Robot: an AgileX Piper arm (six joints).
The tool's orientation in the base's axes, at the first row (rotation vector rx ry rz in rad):
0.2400 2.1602 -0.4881
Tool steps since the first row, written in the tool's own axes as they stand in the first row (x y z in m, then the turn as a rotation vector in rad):
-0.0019 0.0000 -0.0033 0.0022 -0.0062 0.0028
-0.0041 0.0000 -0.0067 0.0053 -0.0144 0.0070
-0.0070 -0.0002 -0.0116 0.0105 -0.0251 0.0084
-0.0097 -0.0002 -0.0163 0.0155 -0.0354 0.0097
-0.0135 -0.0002 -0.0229 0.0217 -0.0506 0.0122
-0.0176 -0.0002 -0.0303 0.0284 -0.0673 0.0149
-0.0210 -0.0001 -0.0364 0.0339 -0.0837 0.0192
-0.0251 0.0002 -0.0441 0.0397 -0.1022 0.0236
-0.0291 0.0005 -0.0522 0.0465 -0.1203 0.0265
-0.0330 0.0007 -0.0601 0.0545 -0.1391 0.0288
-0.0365 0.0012 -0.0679 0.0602 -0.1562 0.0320
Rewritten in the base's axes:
-0.0013 0.0014 0.0033 -0.0014 -0.0068 -0.0017
-0.0025 0.0029 0.0069 -0.0029 -0.0160 -0.0043
-0.0044 0.0048 0.0119 -0.0087 -0.0263 -0.0065
-0.0062 0.0068 0.0166 -0.0142 -0.0362 -0.0086
-0.0088 0.0097 0.0231 -0.0212 -0.0511 -0.0110
-0.0118 0.0129 0.0304 -0.0289 -0.0674 -0.0135
-0.0142 0.0156 0.0364 -0.0347 -0.0840 -0.0161
-0.0173 0.0192 0.0437 -0.0412 -0.1027 -0.0183
-0.0207 0.0229 0.0512 -0.0493 -0.1203 -0.0207
-0.0241 0.0265 0.0585 -0.0588 -0.1383 -0.0235
-0.0275 0.0303 0.0653 -0.0657 -0.1552 -0.0255

